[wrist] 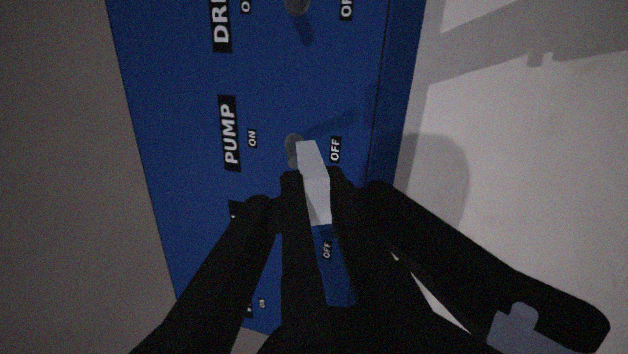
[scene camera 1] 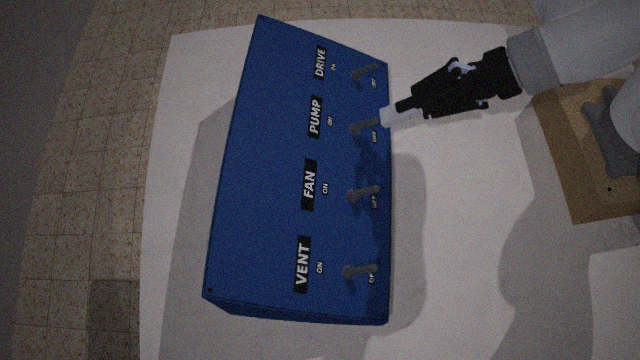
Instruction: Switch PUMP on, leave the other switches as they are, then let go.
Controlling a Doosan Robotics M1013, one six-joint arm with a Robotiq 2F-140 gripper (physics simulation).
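Places are measured from the arm's base along level axes (x right, y ahead, z up), in centimetres.
Pixels of known places: gripper, fingertip midpoint: (wrist: 306,158) (scene camera 1: 382,118); arm's base, origin of the base link: (scene camera 1: 624,140).
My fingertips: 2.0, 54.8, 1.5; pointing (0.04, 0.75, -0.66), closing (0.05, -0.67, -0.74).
Note:
Ahead of a thing's pixels: the offset from my fingertips to its top centre, as dx, dy, dz. Level surfaces: height alone.
The PUMP switch @[-0.3, +2.6, +0.8] (scene camera 1: 364,125) (wrist: 291,151) is a grey lever on the blue panel @[dz +2.8] (scene camera 1: 265,165) (wrist: 175,100), beside the PUMP label @[+0.4, +10.8, +0.6] (scene camera 1: 314,116) (wrist: 229,133). In the scene view it leans toward its OFF mark. The DRIVE switch @[+11.6, +1.6, +0.8] (scene camera 1: 364,72), FAN switch @[-12.3, +3.7, +0.8] (scene camera 1: 363,193) and VENT switch @[-24.2, +4.8, +0.8] (scene camera 1: 360,270) also lean toward OFF. My gripper (scene camera 1: 392,116) (wrist: 306,158) is shut with nothing between its fingers. Its pale fingertips are at the OFF side of the PUMP lever, right by the lever's end, and partly cover it in the wrist view. Whether they touch it I cannot tell.
The panel stands on a white table top @[dz -12.3] (scene camera 1: 460,200). The DRIVE and FAN levers stand on either side of the PUMP lever. A wooden base block (scene camera 1: 565,165) is at the right under the arm. Tiled floor (scene camera 1: 65,200) lies at the left.

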